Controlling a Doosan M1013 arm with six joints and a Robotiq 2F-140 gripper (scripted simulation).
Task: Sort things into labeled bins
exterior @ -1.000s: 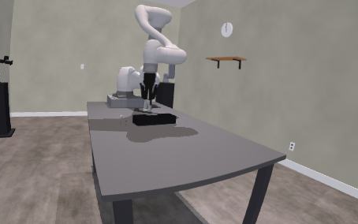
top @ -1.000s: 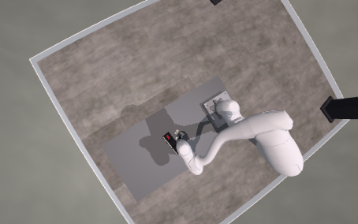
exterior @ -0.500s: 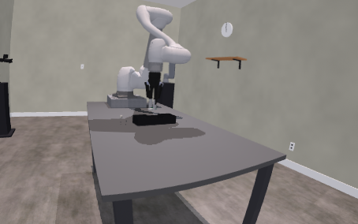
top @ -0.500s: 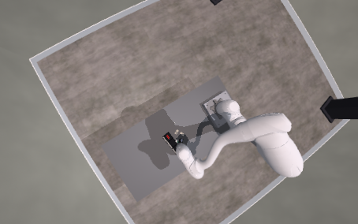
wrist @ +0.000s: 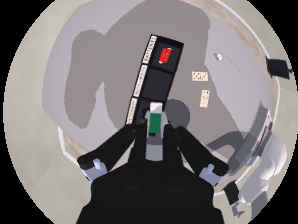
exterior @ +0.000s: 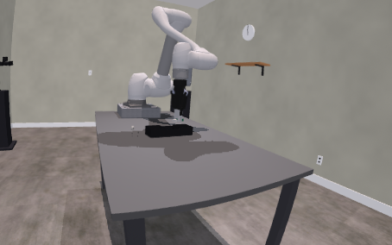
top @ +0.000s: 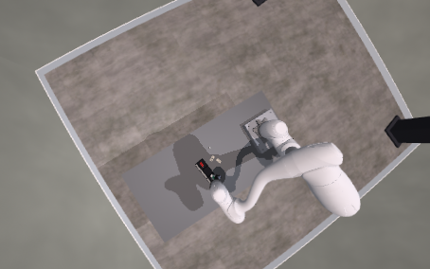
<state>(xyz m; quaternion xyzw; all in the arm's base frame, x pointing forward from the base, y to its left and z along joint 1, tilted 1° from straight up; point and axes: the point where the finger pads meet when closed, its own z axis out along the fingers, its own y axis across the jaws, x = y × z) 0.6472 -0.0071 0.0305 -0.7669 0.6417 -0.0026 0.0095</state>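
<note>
Now: the black bin block 80 mm below my hand, 70 mm to the right of it and 20 mm ahead of it. Round my hand: green piece 30 mm below, 10 mm to the right.
</note>
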